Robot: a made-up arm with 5 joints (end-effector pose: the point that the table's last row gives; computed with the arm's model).
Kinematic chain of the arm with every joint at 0, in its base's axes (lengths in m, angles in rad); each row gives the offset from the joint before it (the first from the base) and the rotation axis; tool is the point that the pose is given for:
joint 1: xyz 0 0 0.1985 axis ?
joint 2: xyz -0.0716 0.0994 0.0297 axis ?
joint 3: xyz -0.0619 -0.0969 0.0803 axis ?
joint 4: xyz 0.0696 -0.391 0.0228 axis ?
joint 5: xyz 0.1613 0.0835 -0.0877 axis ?
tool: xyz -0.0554 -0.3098 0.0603
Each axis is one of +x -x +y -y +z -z.
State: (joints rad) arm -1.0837 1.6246 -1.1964 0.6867 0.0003
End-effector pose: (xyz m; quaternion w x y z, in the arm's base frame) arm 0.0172 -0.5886 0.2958 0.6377 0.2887 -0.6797 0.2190
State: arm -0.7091 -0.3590 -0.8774 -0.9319 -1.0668
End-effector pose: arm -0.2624 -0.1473 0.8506 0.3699 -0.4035 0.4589 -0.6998
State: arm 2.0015 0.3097 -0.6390 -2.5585 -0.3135
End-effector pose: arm -0.1718 -0.1075 -0.1623 0.8523 -0.2229 0.4697 0.0569
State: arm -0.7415 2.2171 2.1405 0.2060 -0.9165
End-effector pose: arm -0.3045 0.5696 0.0233 0.0889 -0.9706 -0.1833 0.1279
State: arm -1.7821 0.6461 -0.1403 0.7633 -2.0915
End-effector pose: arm 0.1305 0.1649 0.7178 0.5549 -0.4665 0.6455 -0.2404
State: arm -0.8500 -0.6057 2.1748 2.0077 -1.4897
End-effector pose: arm -0.1248 0.2261 -0.1244 0.4136 -0.3529 -0.7833 -0.3014
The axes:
joint 1: +x
joint 2: -y
joint 3: +z
joint 4: +x
joint 5: -y

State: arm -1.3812 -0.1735 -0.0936 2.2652 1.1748
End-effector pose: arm 0.0044 -0.0125 0.3678 0.7132 0.3113 -0.5550 -0.2939
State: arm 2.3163 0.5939 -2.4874 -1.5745 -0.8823
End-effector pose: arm -0.6667 -0.1339 0.3061 0.2064 -0.2301 -0.8725 -0.3783
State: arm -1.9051 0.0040 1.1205 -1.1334 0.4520
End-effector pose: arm 0.4180 0.3283 0.1827 0.0860 -0.7141 0.1838 0.6700
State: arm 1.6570 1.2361 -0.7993 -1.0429 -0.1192
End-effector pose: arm -0.4452 0.2099 -0.2788 0.6349 0.4762 0.2307 -0.5629
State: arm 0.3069 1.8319 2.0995 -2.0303 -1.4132
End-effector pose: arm -0.3941 0.3809 0.3307 0.1690 -0.4140 -0.6980 -0.5593
